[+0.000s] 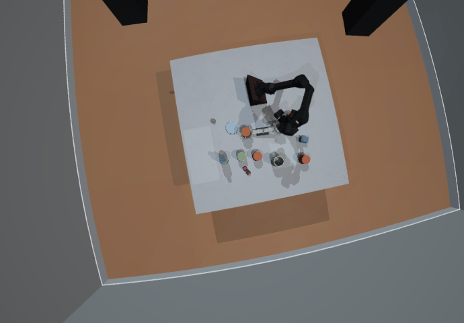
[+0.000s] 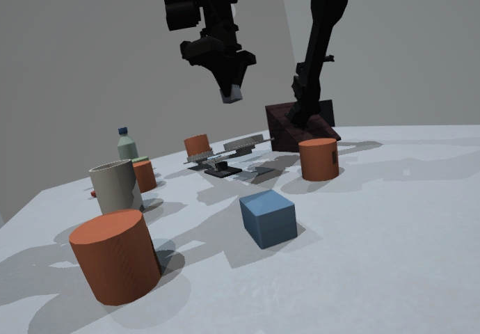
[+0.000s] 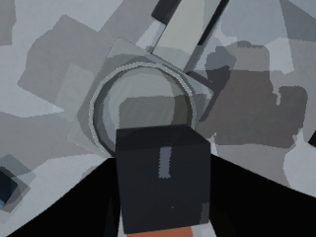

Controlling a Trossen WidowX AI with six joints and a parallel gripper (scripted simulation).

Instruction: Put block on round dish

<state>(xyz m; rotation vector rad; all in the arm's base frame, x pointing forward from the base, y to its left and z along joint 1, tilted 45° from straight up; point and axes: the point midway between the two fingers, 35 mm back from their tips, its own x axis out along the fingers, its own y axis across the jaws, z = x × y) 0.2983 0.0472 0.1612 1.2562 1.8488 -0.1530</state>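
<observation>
Right now my gripper tip is 4 cm past the pale blue round dish, 36 cm to the left of it and 17 cm above it. The rest, counted from my gripper tip: red item 31 cm ahead, 26 cm to the right, 16 cm below; orange cup 10 cm behind, 14 cm to the left, 14 cm below; grey block 1 cm above.
</observation>
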